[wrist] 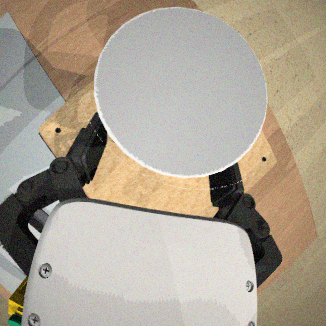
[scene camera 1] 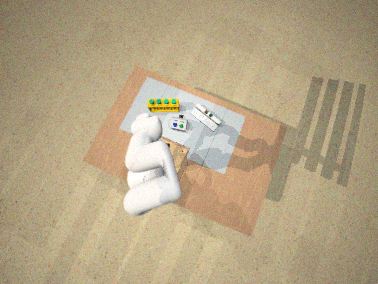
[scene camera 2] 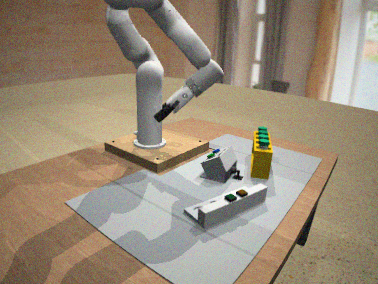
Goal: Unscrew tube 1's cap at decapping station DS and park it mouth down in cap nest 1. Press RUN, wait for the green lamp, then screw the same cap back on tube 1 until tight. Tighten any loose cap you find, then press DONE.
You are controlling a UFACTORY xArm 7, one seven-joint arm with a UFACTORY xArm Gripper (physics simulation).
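Frame: origin at the arm's base, x ahead, y left, z up, level; centimetres.
Where they show: gripper, fingertip midpoint: (scene camera 2: 157, 116); arm's base, link origin: (wrist: 159, 123) (scene camera 2: 149, 143).
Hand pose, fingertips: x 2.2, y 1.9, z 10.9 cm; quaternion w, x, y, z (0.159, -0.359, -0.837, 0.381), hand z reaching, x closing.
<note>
Things, the pixels of their top centre, and the offset from my fingertips. "*": a spot on its surface instead. Level surfaces: height alone.
- yellow rack, top centre: (scene camera 2: 262, 138) (scene camera 1: 162, 102) dy +18.2, dx +34.9, dz -3.9 cm
- grey-white box, top centre: (scene camera 2: 220, 149) (scene camera 1: 178, 121) dy +2.2, dx +28.0, dz -5.9 cm
- long white block, top centre: (scene camera 2: 229, 189) (scene camera 1: 206, 116) dy -13.0, dx +41.7, dz -8.9 cm
- dark green square, surface spot: (scene camera 2: 230, 197) (scene camera 1: 211, 115) * dy -16.1, dx +44.2, dz -8.9 cm
- amber-brown square, surface spot: (scene camera 2: 242, 192) (scene camera 1: 206, 111) * dy -11.9, dx +45.1, dz -8.9 cm
- small dark fixture, surface spot: (scene camera 2: 237, 174) (scene camera 1: 181, 116) * dy +3.6, dx +34.4, dz -13.0 cm
- grey mat, surface height: dz -14.3 cm
A yellow rack (scene camera 1: 164, 108) (scene camera 2: 260, 165) holds tubes with several green caps (scene camera 1: 166, 101) (scene camera 2: 263, 142) in a row; tube numbers and cap tightness cannot be read. A grey-white box (scene camera 1: 179, 128) (scene camera 2: 220, 165) carries a blue and a green button. A long white block (scene camera 1: 204, 119) (scene camera 2: 232, 207) has a low ledge with round marks and a dark green square (scene camera 1: 211, 115) (scene camera 2: 230, 197) and an amber-brown square (scene camera 1: 206, 112) (scene camera 2: 242, 192). My gripper (scene camera 2: 159, 119) (wrist: 163, 140) is open and empty, high beside the arm's column, away from the rack. The arm hides it in scene camera 1.
The arm's column stands on a wooden base board (scene camera 2: 157, 159) (wrist: 150, 197). A large round grey surface (wrist: 180, 90) of the arm fills the upper wrist view, close to the fingers. A small dark fixture (scene camera 1: 181, 116) (scene camera 2: 237, 174) stands beside the button box on the grey mat (scene camera 1: 145, 90) (scene camera 2: 120, 200).
</note>
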